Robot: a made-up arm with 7 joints.
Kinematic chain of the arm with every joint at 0, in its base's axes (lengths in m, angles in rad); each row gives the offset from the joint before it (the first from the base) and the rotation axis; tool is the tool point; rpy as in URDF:
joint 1: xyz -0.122 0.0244 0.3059 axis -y
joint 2: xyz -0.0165 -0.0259 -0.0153 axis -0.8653 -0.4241 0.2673
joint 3: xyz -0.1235 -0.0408 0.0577 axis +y
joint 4: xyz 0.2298 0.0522 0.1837 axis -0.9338 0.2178 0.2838
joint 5: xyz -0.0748 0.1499 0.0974 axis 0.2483 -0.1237 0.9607
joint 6: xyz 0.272 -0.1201 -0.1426 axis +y
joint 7: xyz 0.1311 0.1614 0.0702 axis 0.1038 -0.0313 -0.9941
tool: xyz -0.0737 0.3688 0.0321 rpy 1.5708 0 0
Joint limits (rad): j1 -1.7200..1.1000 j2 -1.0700..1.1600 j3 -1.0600..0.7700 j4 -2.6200..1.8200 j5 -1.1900..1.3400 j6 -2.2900..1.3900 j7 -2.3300..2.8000
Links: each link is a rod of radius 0.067 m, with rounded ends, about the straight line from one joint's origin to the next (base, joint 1, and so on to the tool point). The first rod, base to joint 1, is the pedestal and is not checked.
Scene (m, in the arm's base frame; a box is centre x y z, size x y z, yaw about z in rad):
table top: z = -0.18
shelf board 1: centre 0.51 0.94 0.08 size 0.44 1.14 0.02 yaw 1
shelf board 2: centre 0.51 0.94 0.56 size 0.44 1.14 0.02 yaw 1
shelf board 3: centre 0.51 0.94 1.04 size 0.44 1.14 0.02 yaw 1
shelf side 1: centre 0.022 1.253 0.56 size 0.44 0.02 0.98 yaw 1
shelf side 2: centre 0.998 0.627 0.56 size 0.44 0.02 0.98 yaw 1
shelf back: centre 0.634 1.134 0.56 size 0.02 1.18 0.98 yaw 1
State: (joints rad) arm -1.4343 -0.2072 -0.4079 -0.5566 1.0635 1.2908 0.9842
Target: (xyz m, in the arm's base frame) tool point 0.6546 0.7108 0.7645
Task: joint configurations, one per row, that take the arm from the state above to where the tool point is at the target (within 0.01 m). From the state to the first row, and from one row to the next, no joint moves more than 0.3 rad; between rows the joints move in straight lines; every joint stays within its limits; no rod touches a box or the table.
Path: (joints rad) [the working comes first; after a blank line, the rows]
Joints at the target: -1.3423 -0.0614 -0.6124 -0.8020 1.1607 1.0489 1.0607
Straight joint move there: touches shelf board 2.

1: -1.3742 -0.4229 -0.4269 -0.3105 1.0484 1.3156 0.8045
2: -1.3141 -0.6386 -0.4459 -0.0643 1.0332 1.3404 0.6248
3: -1.2540 -0.8543 -0.4648 0.1818 1.0181 1.3652 0.4451
4: -1.1940 -1.0700 -0.4838 0.4280 1.0030 1.3900 0.2654
5: -1.1530 -0.9262 -0.4635 0.1830 1.1153 1.3900 0.2857
6: -1.1121 -0.7825 -0.4432 -0.0619 1.2277 1.3900 0.3060
7: -1.0712 -0.6387 -0.4228 -0.3069 1.3400 1.3900 0.3263
8: -1.1616 -0.4463 -0.4860 -0.4719 1.2802 1.2763 0.5711
9: -1.2520 -0.2539 -0.5492 -0.6370 1.2205 1.1626 0.8159
10: -1.3423 -0.0614 -0.6124 -0.8020 1.1607 1.0489 1.0607

